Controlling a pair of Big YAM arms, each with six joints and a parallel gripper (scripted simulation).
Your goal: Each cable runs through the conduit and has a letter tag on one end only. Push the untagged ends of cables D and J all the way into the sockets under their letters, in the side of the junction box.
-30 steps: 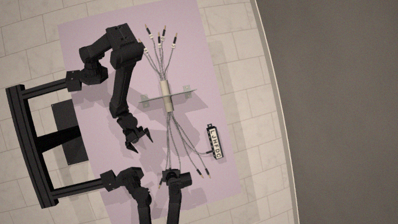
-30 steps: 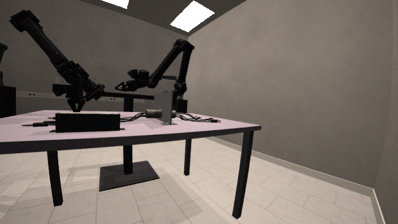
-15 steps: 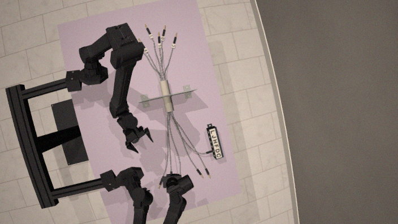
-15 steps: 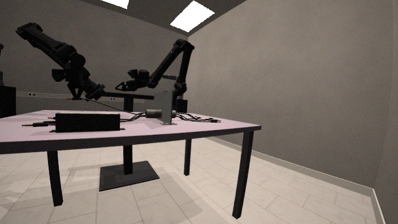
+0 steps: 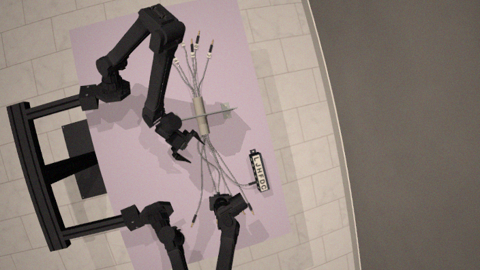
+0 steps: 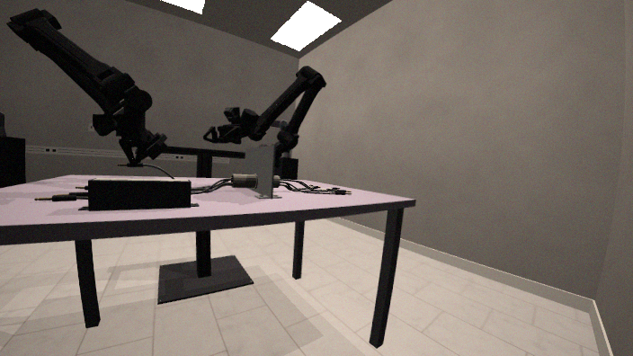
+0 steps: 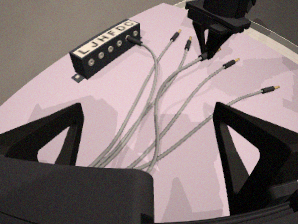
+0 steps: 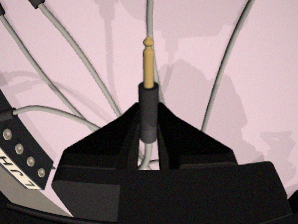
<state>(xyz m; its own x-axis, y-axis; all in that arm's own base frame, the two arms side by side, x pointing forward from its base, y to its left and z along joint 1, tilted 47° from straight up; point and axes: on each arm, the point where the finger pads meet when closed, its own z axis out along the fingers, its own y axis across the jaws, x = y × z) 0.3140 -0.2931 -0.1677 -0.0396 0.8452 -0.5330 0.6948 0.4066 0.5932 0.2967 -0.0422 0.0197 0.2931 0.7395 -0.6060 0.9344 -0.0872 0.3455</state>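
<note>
Now: the untagged cable plug 2 cm to the right of my right hand, 1 cm below it and 1 cm behind it. The rest, counted from my right hand: tagged plug (81 cm to the left, 8 cm below, 6 cm ahead).
</note>
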